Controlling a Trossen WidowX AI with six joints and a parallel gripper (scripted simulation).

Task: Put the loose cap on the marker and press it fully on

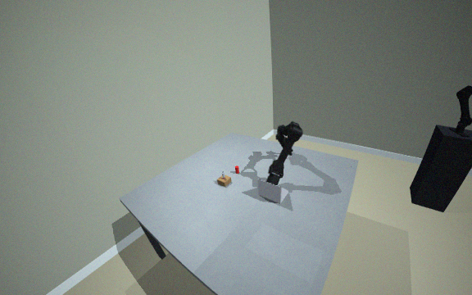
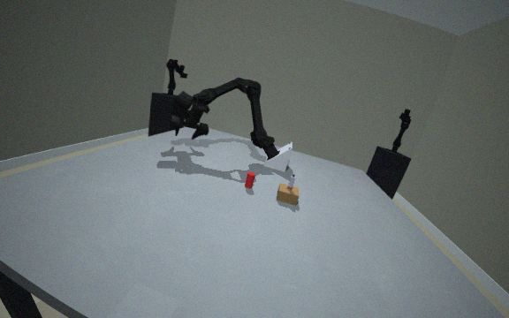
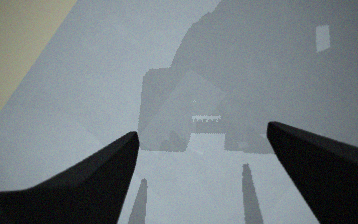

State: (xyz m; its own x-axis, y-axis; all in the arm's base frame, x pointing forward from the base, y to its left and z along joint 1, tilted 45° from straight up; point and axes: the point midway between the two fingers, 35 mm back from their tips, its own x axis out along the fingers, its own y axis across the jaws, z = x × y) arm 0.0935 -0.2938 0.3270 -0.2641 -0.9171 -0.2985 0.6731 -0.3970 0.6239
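Now: gripper tip 410 mm to the right of the red cap, 230 mm short of it and 10 mm above it. The rest, counted from my gripper tip: holder block 550 mm to the left, 230 mm ahead, 20 mm below.
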